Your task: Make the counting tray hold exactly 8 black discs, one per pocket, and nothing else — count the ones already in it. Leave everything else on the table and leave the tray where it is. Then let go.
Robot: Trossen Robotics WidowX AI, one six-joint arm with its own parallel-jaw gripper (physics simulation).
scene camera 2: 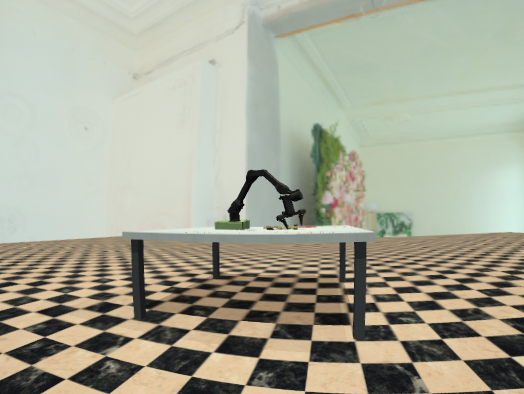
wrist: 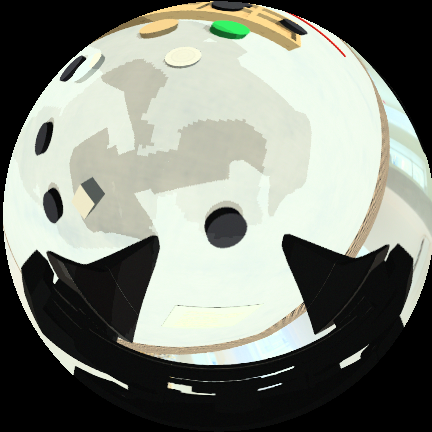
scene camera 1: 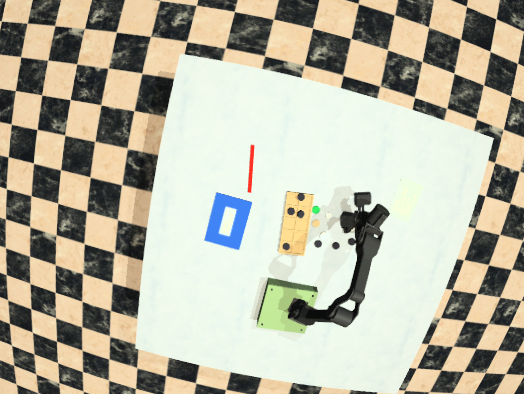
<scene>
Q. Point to a small cream cube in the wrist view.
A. At 88, 193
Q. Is the gripper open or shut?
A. Open.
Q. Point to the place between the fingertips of the gripper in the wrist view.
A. At 221, 241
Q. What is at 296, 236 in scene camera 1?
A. A tan counting tray.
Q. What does the gripper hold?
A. Nothing.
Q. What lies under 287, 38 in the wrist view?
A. A tan counting tray.
</scene>
